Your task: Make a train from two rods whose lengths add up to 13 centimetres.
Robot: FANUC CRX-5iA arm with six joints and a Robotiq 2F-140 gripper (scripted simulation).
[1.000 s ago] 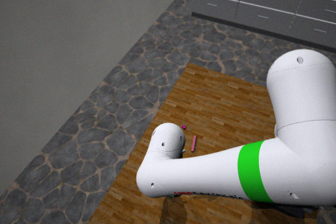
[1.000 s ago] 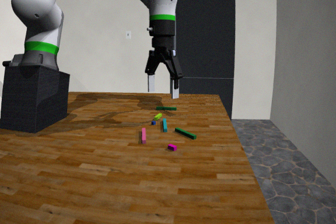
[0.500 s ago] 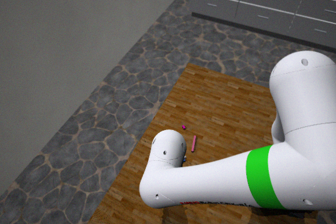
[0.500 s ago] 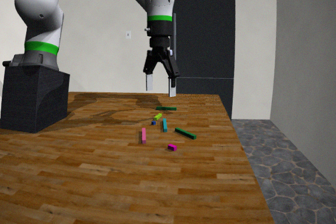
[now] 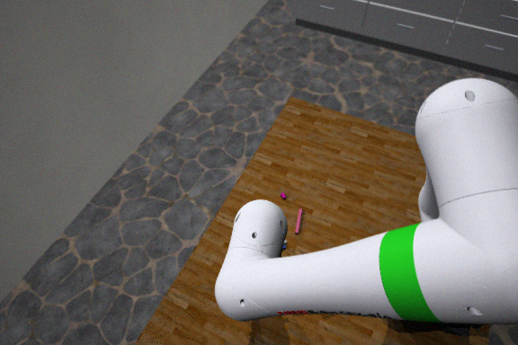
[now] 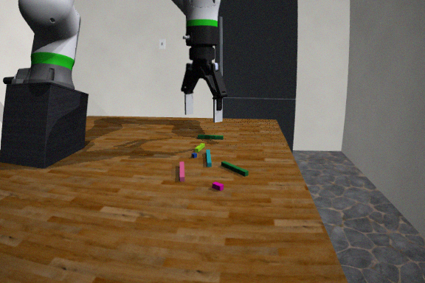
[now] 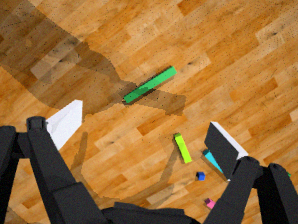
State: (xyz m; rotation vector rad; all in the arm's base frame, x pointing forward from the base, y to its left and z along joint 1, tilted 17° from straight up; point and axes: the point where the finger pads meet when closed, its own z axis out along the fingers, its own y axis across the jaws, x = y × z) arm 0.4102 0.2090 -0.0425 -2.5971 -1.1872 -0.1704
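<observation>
The lime rod lies 10 mm ahead of my hand, 90 mm to the right of it and 70 mm below it. From my hand the other things lie so: small blue rod 10 mm ahead, 160 mm to the right, 70 mm below; then pink rod 10 mm ahead, 260 mm to the right, 70 mm below; then turquoise rod 50 mm ahead, 170 mm to the right, 70 mm below.
</observation>
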